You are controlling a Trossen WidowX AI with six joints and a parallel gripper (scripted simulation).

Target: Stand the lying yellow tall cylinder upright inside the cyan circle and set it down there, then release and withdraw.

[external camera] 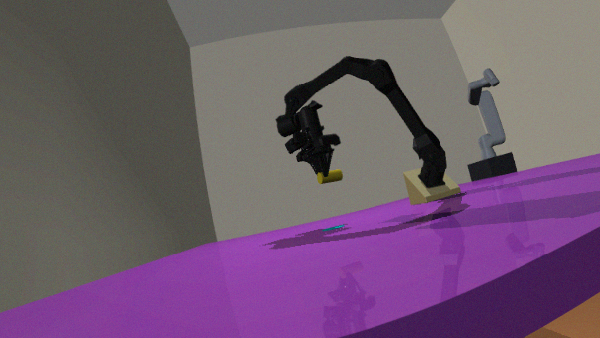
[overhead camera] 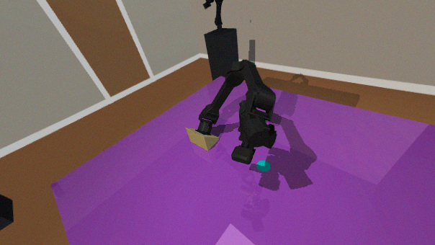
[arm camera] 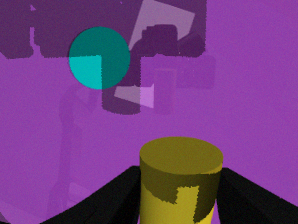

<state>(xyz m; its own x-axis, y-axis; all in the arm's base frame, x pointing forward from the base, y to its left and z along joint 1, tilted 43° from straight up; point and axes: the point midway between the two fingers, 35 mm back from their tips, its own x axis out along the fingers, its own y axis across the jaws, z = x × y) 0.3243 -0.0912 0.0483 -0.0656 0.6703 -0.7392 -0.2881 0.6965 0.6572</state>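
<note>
Now: the yellow cylinder 2 cm behind my gripper tip and 1 cm to the right of it. Also, from my gripper tip: cyan circle: 2 cm ahead, 7 cm to the left, 14 cm below.
</note>
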